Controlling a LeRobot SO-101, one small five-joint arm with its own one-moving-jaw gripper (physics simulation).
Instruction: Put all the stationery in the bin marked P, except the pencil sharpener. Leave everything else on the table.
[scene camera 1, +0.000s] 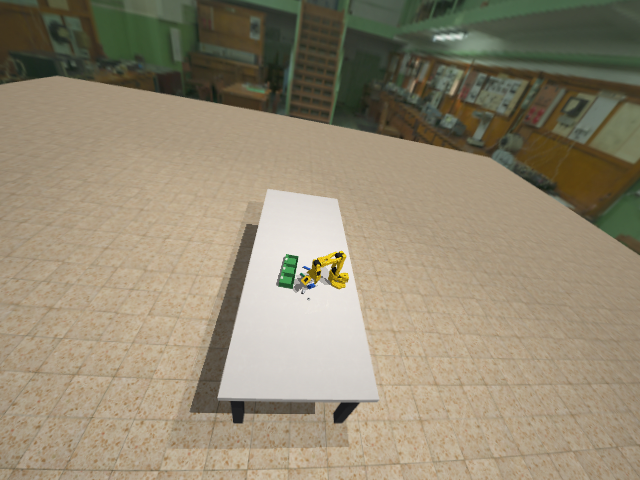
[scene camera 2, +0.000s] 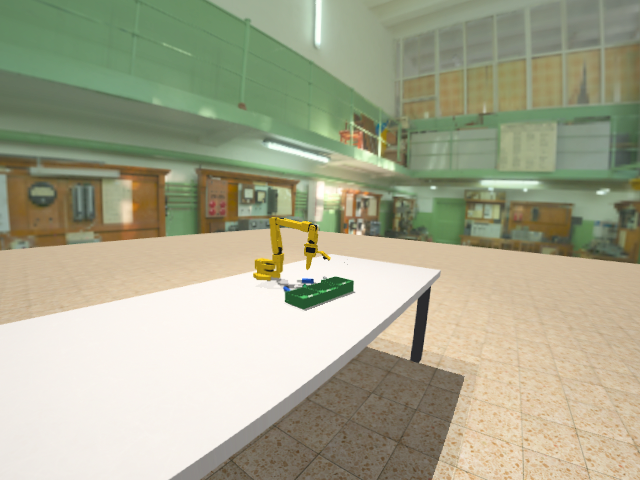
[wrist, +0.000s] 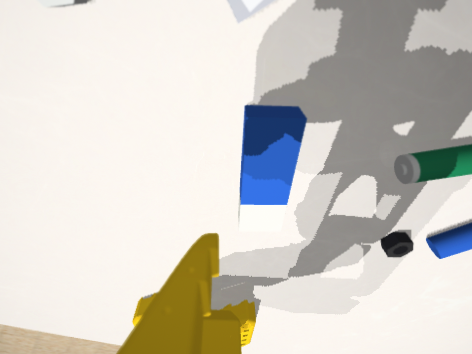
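Where they show: hand at its tool point: (scene camera 1: 314, 283) (scene camera 2: 308, 267) (wrist: 218, 248); arm's base at its link origin: (scene camera 1: 334, 282) (scene camera 2: 270, 277).
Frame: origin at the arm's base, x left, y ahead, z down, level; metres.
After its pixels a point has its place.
Note:
My gripper (scene camera 1: 308, 281) @(z -0.054, x 0.072, y 0.141 m) (scene camera 2: 318, 262) @(z -0.054, x 0.072, y 0.141 m) is open, raised above the table, with nothing between its jaws; one notched jaw shows in the wrist view. A blue eraser with a white end (scene camera 1: 311, 285) @(z -0.013, x 0.055, y 0.152 m) (scene camera 2: 307, 280) @(z -0.011, x 0.045, y 0.158 m) (wrist: 272, 160) @(z -0.013, x 0.056, y 0.156 m) lies on the table beyond the jaw tip. A grey sharpener (wrist: 237, 12) @(z -0.011, x 0.097, y 0.190 m) is partly cut off at the wrist view's top edge. At right in the wrist view lie a green cylinder with a grey end (wrist: 440, 162) @(z -0.012, x -0.010, y 0.195 m) and a blue cylinder (wrist: 452, 242) @(z -0.010, x -0.080, y 0.168 m), both cut off by the edge; I cannot tell what they are. The green bin row (scene camera 1: 287, 285) @(z -0.023, x 0.079, y 0.295 m) (scene camera 2: 330, 294) @(z -0.017, x -0.055, y 0.331 m) stands nearby; its letters are unreadable.
A black hex nut (wrist: 397, 245) @(z -0.008, x -0.055, y 0.147 m) lies beside the blue cylinder. A pale and dark thing (wrist: 65, 2) @(z -0.008, x 0.141, y 0.164 m) is cut off at the wrist view's top left. A small thing (scene camera 1: 308, 298) @(z -0.008, x 0.148, y 0.171 m) lies apart from the others. The white table (scene camera 1: 299, 351) @(z 0.000, x 0.454, y 0.218 m) (scene camera 2: 180, 372) @(z 0.000, x -0.574, y 0.354 m) bears everything.

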